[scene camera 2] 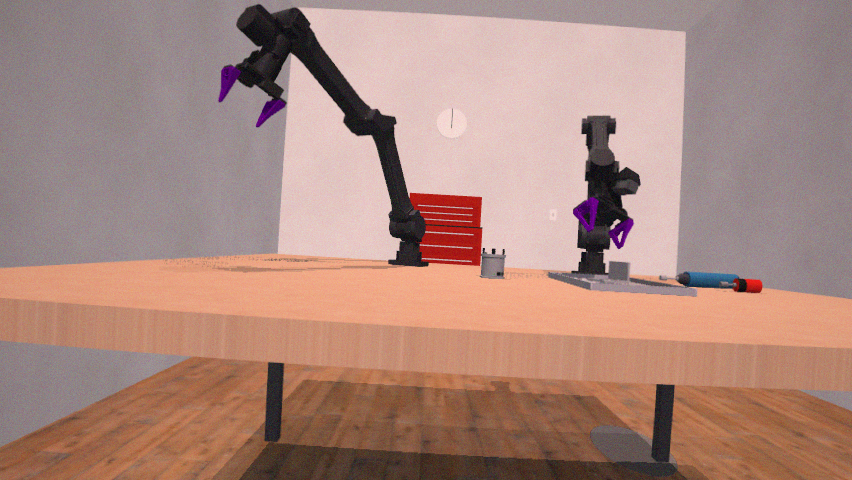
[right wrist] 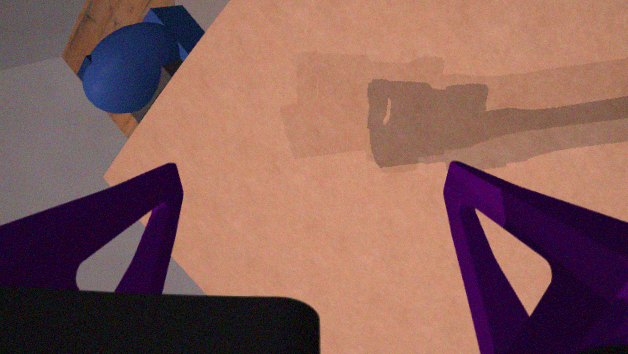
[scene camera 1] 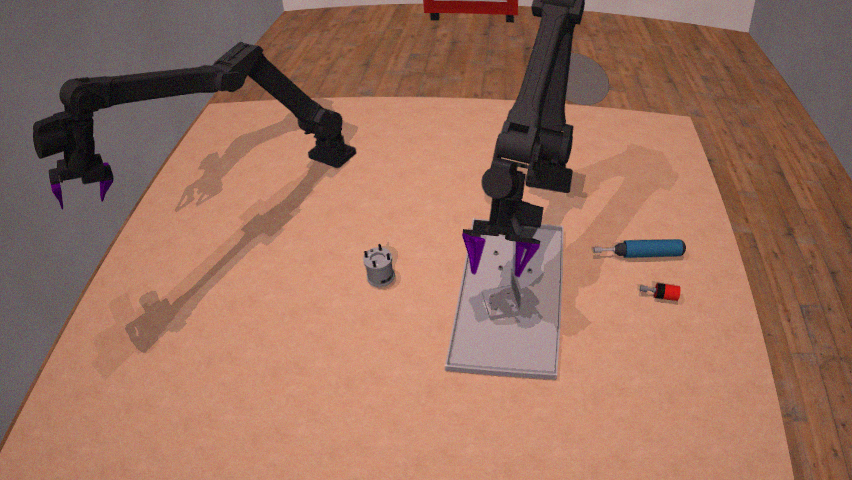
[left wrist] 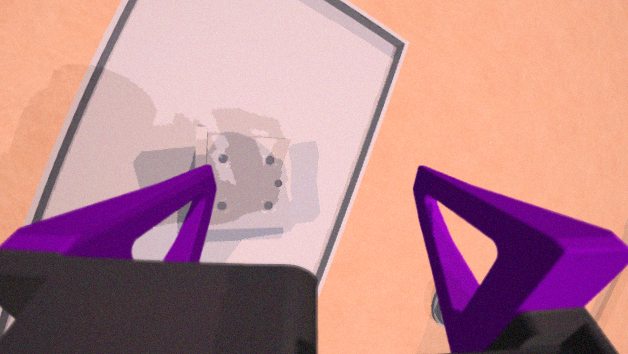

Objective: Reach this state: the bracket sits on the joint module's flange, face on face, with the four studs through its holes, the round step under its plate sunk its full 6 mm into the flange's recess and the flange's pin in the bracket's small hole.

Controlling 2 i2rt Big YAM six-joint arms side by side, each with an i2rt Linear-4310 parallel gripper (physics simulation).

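Pixels of known places: left gripper, fingertip midpoint: (scene camera 2: 605, 239) (scene camera 1: 495, 275) (left wrist: 314, 176); right gripper, fingertip midpoint: (scene camera 2: 239, 114) (right wrist: 313, 177) (scene camera 1: 82, 203); left arm's base, origin of the base link: (scene camera 1: 549, 179); right arm's base, origin of the base link: (scene camera 2: 408, 265) (scene camera 1: 332, 154).
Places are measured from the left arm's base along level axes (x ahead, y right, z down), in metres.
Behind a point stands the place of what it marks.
The grey bracket (scene camera 1: 500, 302) @(x 0.447, y 0.045, z -0.017 m) (scene camera 2: 618, 270) @(x 0.430, y 0.016, z -0.039 m) (left wrist: 250, 185) @(x 0.440, y 0.047, z -0.016 m) lies plate-down in the tray, its upright wall standing on one side; four holes and a small hole show in the left wrist view. The joint module (scene camera 1: 379, 268) @(x 0.448, y 0.306, z -0.058 m) (scene camera 2: 493, 265) @(x 0.449, y 0.318, z -0.032 m) stands upright on the table, four dark studs and a round recess on top. My left gripper (scene camera 1: 496, 273) @(x 0.458, y 0.056, z -0.111 m) (scene camera 2: 605, 238) @(x 0.458, y 0.056, z -0.111 m) (left wrist: 314, 176) @(x 0.458, y 0.056, z -0.111 m) is open and empty, above the tray; in its wrist view the bracket is near the left-hand finger. My right gripper (scene camera 1: 82, 203) @(x 0.669, y 0.892, z -0.338 m) (scene camera 2: 238, 114) @(x 0.669, y 0.892, z -0.338 m) (right wrist: 313, 177) @(x 0.669, y 0.892, z -0.338 m) is open and empty, high at the far left of scene camera 1.
The grey tray (scene camera 1: 502, 372) @(x 0.615, y 0.004, z -0.012 m) (scene camera 2: 643, 291) @(x 0.616, y 0.008, z -0.004 m) (left wrist: 361, 165) @(x 0.499, y 0.126, z -0.014 m) also holds several small nuts behind the bracket. A blue-handled tool (scene camera 1: 652, 248) @(x 0.232, y -0.283, z -0.035 m) (scene camera 2: 709, 279) @(x 0.240, y -0.275, z -0.024 m) and a short red tool (scene camera 1: 667, 291) @(x 0.354, y -0.323, z -0.030 m) (scene camera 2: 748, 285) @(x 0.360, y -0.321, z -0.019 m) lie right of it. A blue object (right wrist: 125, 70) shows beyond the table edge.
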